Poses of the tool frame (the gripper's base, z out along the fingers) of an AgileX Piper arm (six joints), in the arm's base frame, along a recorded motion.
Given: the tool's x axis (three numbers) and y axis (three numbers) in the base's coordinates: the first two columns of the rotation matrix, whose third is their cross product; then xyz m.
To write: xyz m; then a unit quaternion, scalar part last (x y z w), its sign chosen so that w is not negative. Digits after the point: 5 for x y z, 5 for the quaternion.
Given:
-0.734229 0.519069 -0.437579 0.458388 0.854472 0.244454 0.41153 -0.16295 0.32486
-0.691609 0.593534 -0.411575 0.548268 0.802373 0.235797 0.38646 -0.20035 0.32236
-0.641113 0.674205 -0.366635 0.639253 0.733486 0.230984 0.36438 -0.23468 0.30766
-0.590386 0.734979 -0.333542 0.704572 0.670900 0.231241 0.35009 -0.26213 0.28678
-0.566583 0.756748 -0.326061 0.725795 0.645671 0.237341 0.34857 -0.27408 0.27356
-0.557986 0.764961 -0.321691 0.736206 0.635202 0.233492 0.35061 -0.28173 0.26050
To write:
0.41153 -0.16295 0.32486 0.26297 0.92925 0.06009 0.25245
0.38646 -0.20035 0.32236 0.31079 0.91847 0.04715 0.24001
0.36438 -0.23468 0.30766 0.36285 0.90496 0.03997 0.21860
0.35009 -0.26213 0.28678 0.40393 0.89096 0.03725 0.20407
0.34857 -0.27408 0.27356 0.41917 0.88421 0.03822 0.20250
0.35061 -0.28173 0.26050 0.42556 0.88187 0.03599 0.19976

